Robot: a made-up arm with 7 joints. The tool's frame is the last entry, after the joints.
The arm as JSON. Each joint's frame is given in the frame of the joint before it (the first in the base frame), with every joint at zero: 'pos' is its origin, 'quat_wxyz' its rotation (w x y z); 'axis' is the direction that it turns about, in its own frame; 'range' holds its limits. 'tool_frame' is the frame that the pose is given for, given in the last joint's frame.
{
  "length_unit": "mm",
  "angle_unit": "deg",
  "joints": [
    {
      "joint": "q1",
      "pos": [
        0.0,
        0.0,
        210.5
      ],
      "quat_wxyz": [
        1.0,
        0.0,
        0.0,
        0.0
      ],
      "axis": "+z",
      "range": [
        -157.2,
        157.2
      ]
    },
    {
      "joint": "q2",
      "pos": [
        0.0,
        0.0,
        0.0
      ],
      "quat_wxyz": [
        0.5,
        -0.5,
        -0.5,
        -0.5
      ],
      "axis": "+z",
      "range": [
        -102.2,
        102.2
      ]
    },
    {
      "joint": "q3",
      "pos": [
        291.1,
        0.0,
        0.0
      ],
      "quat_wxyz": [
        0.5,
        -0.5,
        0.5,
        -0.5
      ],
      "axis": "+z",
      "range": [
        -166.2,
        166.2
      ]
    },
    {
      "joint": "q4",
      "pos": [
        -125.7,
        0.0,
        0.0
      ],
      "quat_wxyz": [
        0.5,
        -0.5,
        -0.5,
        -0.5
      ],
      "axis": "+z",
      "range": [
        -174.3,
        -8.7
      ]
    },
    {
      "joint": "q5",
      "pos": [
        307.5,
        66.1,
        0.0
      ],
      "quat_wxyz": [
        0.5,
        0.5,
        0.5,
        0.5
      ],
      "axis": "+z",
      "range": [
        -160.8,
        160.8
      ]
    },
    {
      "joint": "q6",
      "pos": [
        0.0,
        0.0,
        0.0
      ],
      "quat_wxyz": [
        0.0,
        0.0,
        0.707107,
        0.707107
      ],
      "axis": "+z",
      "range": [
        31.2,
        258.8
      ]
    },
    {
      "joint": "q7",
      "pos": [
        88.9,
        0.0,
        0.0
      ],
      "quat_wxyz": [
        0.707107,
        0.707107,
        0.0,
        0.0
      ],
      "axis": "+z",
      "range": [
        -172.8,
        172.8
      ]
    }
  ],
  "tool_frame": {
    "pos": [
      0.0,
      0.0,
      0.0
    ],
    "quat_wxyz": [
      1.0,
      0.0,
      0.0,
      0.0
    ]
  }
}
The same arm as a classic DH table. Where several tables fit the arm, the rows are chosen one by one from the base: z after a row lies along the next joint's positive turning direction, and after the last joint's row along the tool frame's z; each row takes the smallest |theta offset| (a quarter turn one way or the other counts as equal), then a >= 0, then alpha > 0; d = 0 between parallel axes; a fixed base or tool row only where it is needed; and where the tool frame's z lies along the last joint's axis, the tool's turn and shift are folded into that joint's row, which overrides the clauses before.
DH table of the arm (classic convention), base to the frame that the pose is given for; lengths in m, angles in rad. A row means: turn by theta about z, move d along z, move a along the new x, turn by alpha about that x. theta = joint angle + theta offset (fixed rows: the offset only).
q1: a 0, alpha -1.5708, d 0.2105, theta0 0
q2: a 0, alpha 1.5708, d 0, theta0 0
q3: a 0.1257, alpha 1.5708, d 0.2911, theta0 0
q4: a -0.0661, alpha -1.5708, d 0, theta0 0
q5: a 0, alpha 1.5708, d 0.3075, theta0 0
q6: a 0.0889, alpha 1.5708, d 0, theta0 0
q7: a 0, alpha 0, d 0, theta0 0
Joint limits (rad, base to tool): -2.7437..2.7437 -1.7837..1.7837 -2.9007..2.9007 -3.0421..-0.1518 -2.8065..2.8065 0.5445..4.5169 -3.0159..3.0159

